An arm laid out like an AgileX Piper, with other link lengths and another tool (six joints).
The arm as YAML. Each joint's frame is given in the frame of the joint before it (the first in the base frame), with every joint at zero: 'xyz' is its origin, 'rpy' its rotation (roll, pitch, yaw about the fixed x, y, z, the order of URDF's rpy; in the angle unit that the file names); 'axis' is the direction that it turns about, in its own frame. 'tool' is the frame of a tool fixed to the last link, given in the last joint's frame.
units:
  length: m
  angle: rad
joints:
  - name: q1
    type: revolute
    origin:
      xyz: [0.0, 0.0, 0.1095]
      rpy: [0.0, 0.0, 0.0]
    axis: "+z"
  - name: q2
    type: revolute
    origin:
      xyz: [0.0, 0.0, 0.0]
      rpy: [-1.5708, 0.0, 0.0]
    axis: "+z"
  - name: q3
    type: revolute
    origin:
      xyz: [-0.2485, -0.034, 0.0]
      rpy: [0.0, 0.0, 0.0]
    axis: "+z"
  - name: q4
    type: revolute
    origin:
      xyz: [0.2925, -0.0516, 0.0]
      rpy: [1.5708, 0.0, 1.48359]
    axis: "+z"
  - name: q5
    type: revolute
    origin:
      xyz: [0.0, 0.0, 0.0]
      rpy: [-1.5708, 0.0, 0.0]
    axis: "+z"
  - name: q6
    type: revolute
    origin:
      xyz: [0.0, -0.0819, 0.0]
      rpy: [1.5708, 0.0, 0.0]
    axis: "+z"
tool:
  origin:
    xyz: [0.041, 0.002, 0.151]
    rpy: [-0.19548, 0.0, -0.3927]
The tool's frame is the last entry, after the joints.
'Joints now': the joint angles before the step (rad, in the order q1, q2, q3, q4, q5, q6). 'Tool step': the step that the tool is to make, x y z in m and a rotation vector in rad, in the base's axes. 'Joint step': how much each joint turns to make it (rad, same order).
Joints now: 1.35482, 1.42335, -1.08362, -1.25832, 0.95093, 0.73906
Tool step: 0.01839, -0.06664, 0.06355, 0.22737, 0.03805, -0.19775
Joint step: -0.10929, -0.20149, -0.03044, 0.10495, 0.07796, 0.00625
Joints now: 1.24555, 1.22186, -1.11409, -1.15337, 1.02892, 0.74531
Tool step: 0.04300, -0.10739, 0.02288, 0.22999, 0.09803, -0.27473
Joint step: -0.38318, -0.15811, -0.01391, 0.24726, -0.06939, -0.07774
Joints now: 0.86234, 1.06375, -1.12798, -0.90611, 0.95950, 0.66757
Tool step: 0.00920, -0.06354, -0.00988, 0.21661, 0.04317, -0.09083
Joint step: -0.37990, -0.14595, 0.10267, 0.37478, -0.20853, -0.19670
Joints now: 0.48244, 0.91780, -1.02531, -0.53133, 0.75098, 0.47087
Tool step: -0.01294, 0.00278, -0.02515, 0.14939, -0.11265, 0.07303
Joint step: -0.12249, -0.19990, 0.28002, 0.21202, -0.29633, -0.10989
